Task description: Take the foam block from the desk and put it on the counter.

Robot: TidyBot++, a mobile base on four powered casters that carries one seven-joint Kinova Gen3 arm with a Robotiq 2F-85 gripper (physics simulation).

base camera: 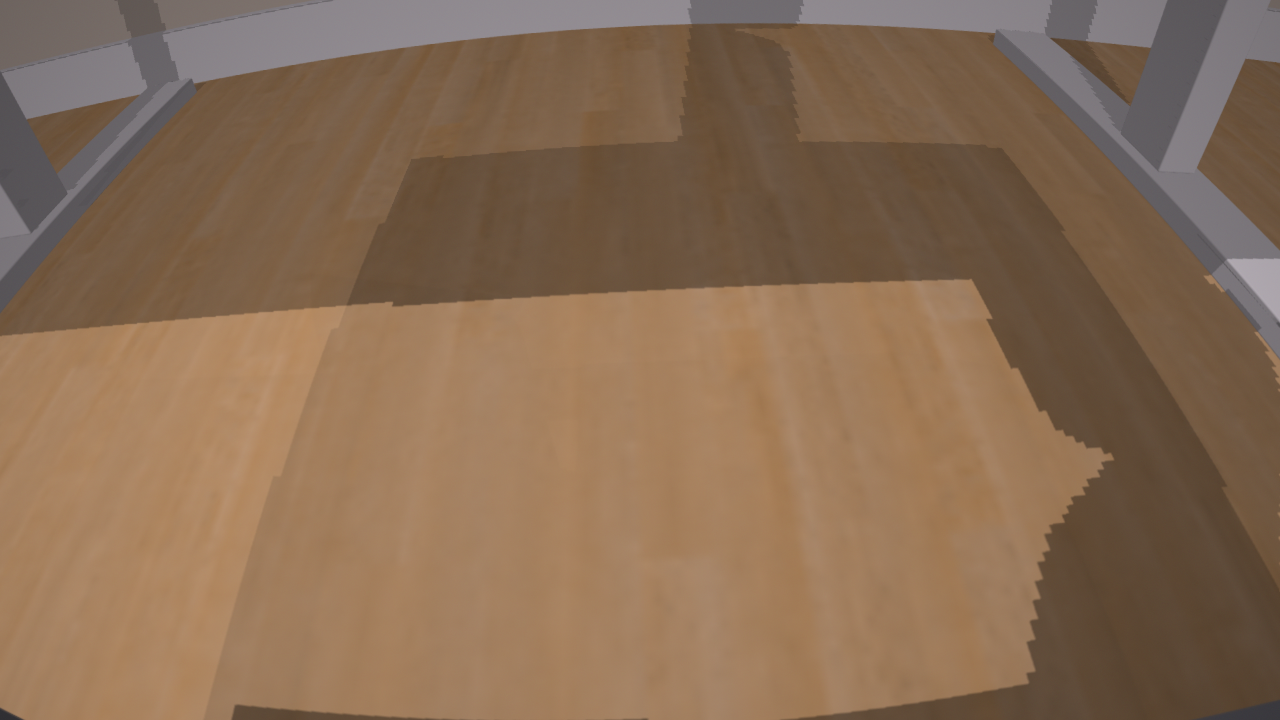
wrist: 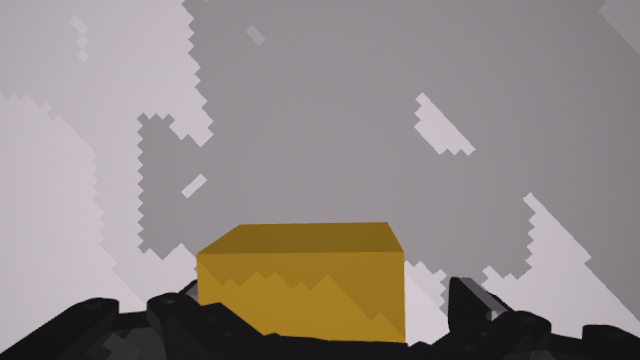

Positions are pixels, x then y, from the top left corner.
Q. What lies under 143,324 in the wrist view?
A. My gripper.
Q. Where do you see a pale grey desk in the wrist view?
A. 493,145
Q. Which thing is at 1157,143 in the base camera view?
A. A pale grey desk.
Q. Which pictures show the yellow foam block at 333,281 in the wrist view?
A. The wrist view only.
